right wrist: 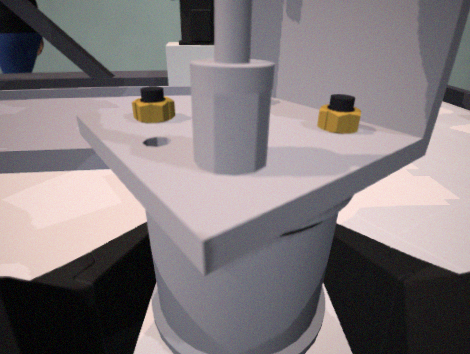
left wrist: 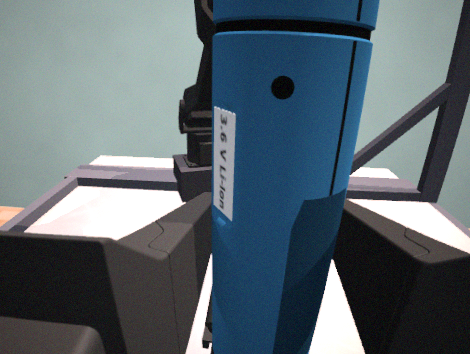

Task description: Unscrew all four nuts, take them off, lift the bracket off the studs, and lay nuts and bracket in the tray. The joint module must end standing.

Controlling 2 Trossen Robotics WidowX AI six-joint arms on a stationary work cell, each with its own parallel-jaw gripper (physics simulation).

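Frame: origin at the left arm's base, x down, y ahead, z right, level; centimetres.
Where they show: left gripper, fingertip midpoint: (left wrist: 270,205); left arm's base, origin of the base link: (right wrist: 200,44); right arm's base, origin of the base link: (left wrist: 202,160).
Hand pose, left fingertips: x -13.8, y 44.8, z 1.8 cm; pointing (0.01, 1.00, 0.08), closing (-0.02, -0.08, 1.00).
Each offset is from my left fingertips to the top centre of the thing. "spot": to the spot under its first point.
The grey bracket {spot: dx +13.6, dy +0.1, dz +0.5 cm} (right wrist: 210,200) lies flat on the upright joint module {dx +12.8, dy -3.7, dz -0.7 cm} (right wrist: 240,280) in the right wrist view, its tall wall (right wrist: 360,55) at the back right. Two yellow nuts {dx +13.1, dy -4.4, dz +1.7 cm} (right wrist: 153,109) {dx +13.1, dy -3.0, dz -3.1 cm} (right wrist: 339,117) sit on black studs, back left and right. A grey socket {spot: dx +12.6, dy -0.6, dz +0.1 cm} (right wrist: 231,120) on a shaft stands down on the plate nearer the front; what is inside or behind it is hidden. My left gripper (left wrist: 270,205) is shut on the blue screwdriver, whose body {spot: dx -3.2, dy -3.5, dz -0.6 cm} (left wrist: 280,150) stands upright between the fingers. My right gripper (right wrist: 237,229) is shut on the joint module below the bracket. The tray does not show.
A dark frame (left wrist: 130,177) (right wrist: 125,79) runs along the table's back, with slanted braces (left wrist: 400,127) (right wrist: 70,42). A black arm (left wrist: 199,120) stands behind the screwdriver. A person in blue (right wrist: 17,52) shows at the far left of the right wrist view.
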